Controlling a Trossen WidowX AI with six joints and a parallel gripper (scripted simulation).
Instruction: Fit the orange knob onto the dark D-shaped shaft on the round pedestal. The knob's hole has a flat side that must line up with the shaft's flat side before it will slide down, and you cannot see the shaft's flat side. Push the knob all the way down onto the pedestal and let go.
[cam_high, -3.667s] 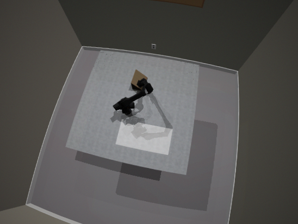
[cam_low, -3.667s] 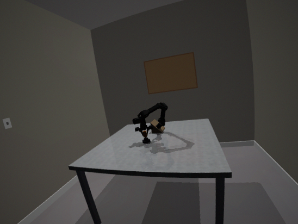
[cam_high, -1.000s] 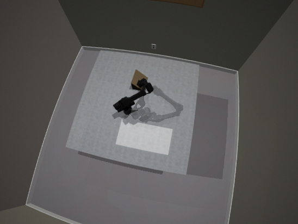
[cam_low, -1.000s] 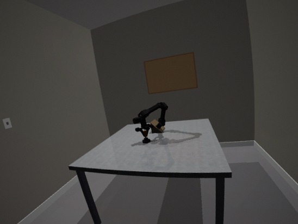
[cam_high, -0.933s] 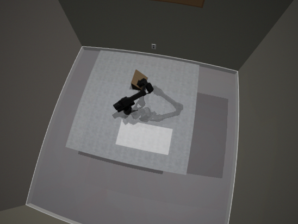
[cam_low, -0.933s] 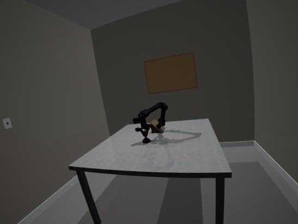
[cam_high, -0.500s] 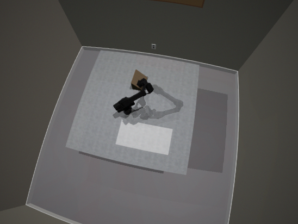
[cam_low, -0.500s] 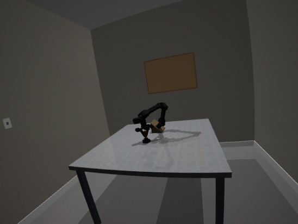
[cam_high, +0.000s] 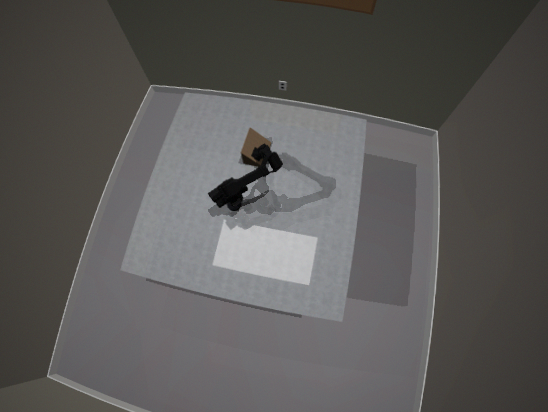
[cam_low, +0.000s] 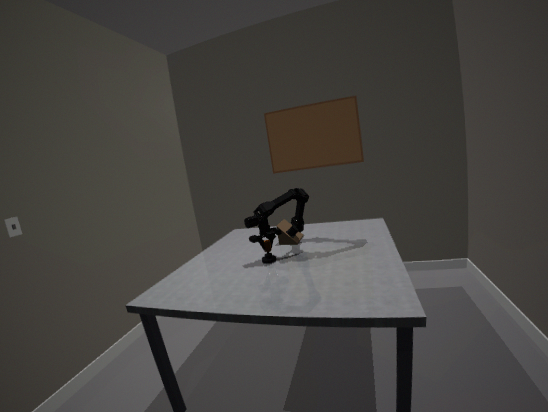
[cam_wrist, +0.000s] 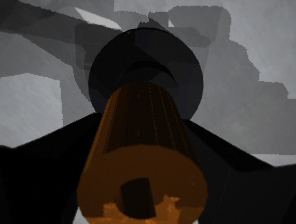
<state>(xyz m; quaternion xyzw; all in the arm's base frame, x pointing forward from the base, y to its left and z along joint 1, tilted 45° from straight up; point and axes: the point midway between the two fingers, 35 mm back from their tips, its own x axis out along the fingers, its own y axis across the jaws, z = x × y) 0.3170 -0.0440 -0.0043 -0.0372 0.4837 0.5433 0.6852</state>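
My gripper tip is 20 mm below the orange knob. From my gripper tip the other things lie so: round pedestal (40 mm below).
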